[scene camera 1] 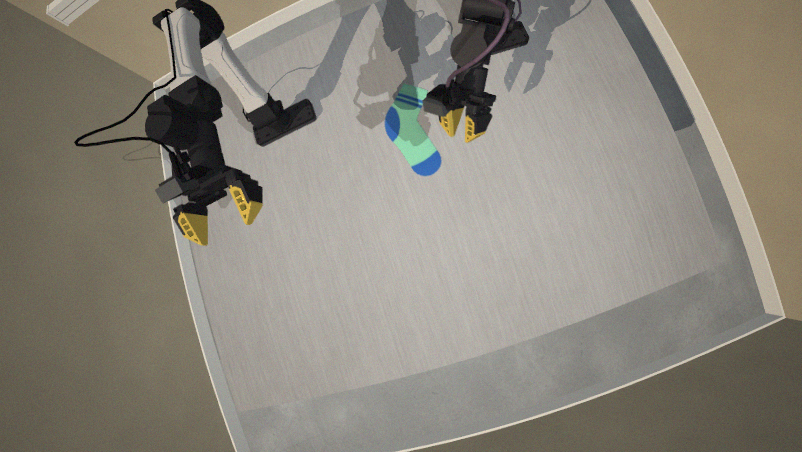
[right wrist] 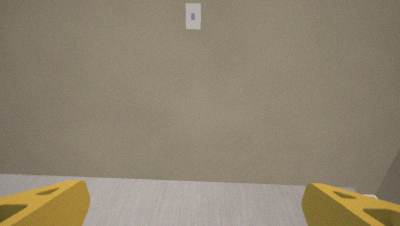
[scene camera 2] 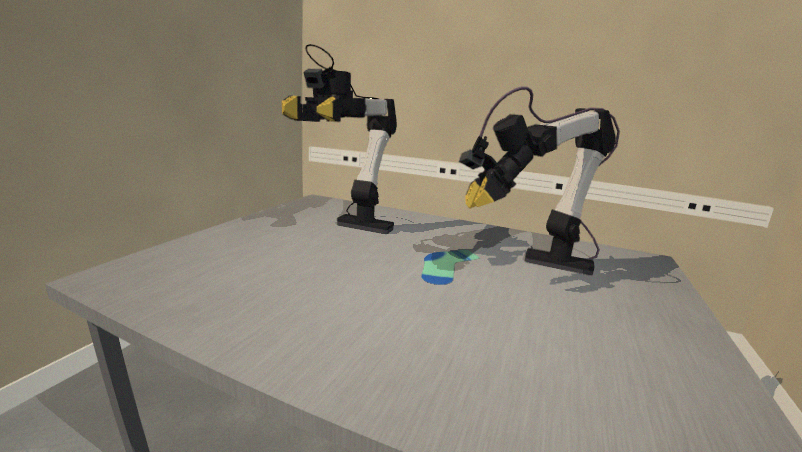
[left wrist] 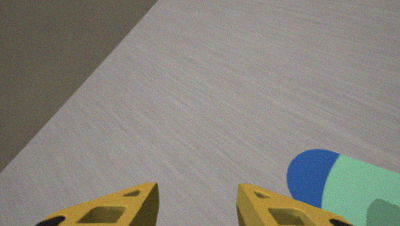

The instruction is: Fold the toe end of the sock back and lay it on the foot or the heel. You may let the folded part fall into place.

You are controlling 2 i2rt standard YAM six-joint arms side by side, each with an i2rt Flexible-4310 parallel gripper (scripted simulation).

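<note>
My left gripper (scene camera 1: pixel 459 139) is visible; scene camera 2 shows my left gripper too (scene camera 2: pixel 471 205), as does the left wrist view, with my left gripper (left wrist: pixel 197 193). My right gripper (scene camera 1: pixel 225 235) is visible too; scene camera 2 also shows my right gripper (scene camera 2: pixel 300 108), and the right wrist view shows my right gripper (right wrist: pixel 196 191). A mint-green sock (scene camera 1: pixel 402 127) is visible, and scene camera 2 shows the sock (scene camera 2: pixel 438 268) as well.
</note>
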